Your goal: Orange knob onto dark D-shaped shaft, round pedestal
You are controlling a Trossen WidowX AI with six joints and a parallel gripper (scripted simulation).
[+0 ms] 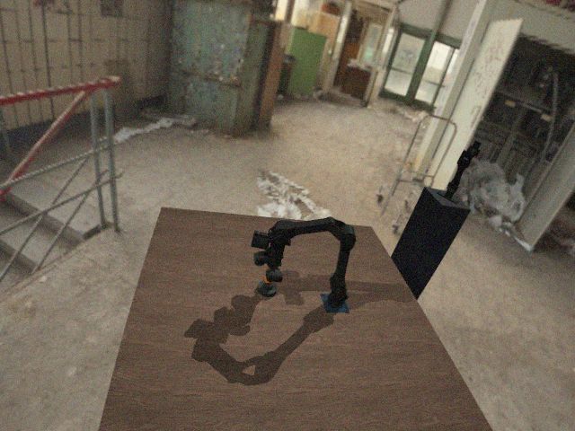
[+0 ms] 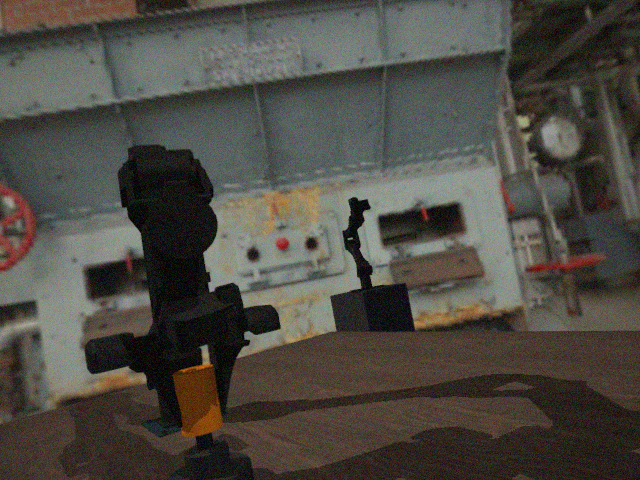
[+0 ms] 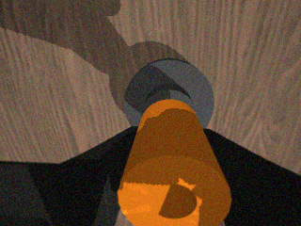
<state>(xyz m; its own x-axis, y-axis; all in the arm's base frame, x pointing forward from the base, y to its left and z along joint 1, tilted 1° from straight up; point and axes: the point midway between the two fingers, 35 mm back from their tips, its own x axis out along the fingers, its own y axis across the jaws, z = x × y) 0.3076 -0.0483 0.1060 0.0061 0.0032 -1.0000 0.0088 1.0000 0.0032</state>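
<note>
My gripper tip is now 20 mm below the orange knob. Also, from my gripper tip: dark round pedestal: 40 mm below.
</note>
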